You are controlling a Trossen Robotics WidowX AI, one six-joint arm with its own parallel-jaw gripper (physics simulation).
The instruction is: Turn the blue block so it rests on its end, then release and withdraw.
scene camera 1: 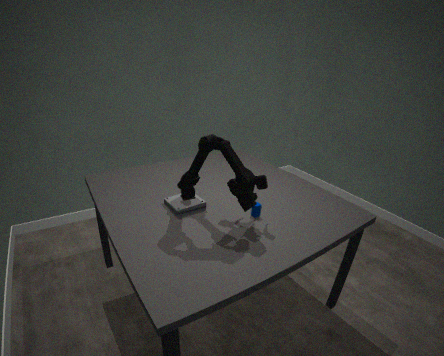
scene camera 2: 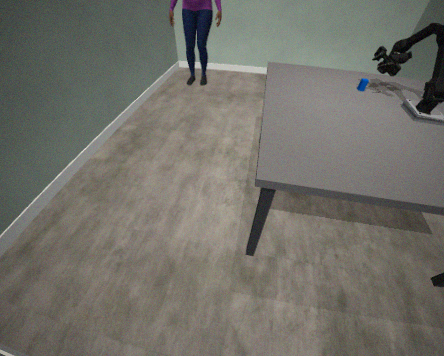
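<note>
The blue block (scene camera 1: 256, 210) (scene camera 2: 363, 84) stands upright on its end on the grey table (scene camera 1: 165, 305) (scene camera 2: 320, 150), taller than it is wide. My gripper (scene camera 1: 247, 206) (scene camera 2: 387, 70) is open and empty. It hangs above the table, apart from the block and on the arm base's side of it. In the scene camera 1 view the gripper's dark tip appears just to the left of the block's top. The separate fingers are hard to make out in the dark picture.
The arm's pale base plate (scene camera 1: 185, 203) (scene camera 2: 422, 116) sits on the table. Shadows of the arm fall across the table beside the block. A person in a purple top and blue trousers (scene camera 2: 196, 30) stands on the floor beyond the table, near the wall.
</note>
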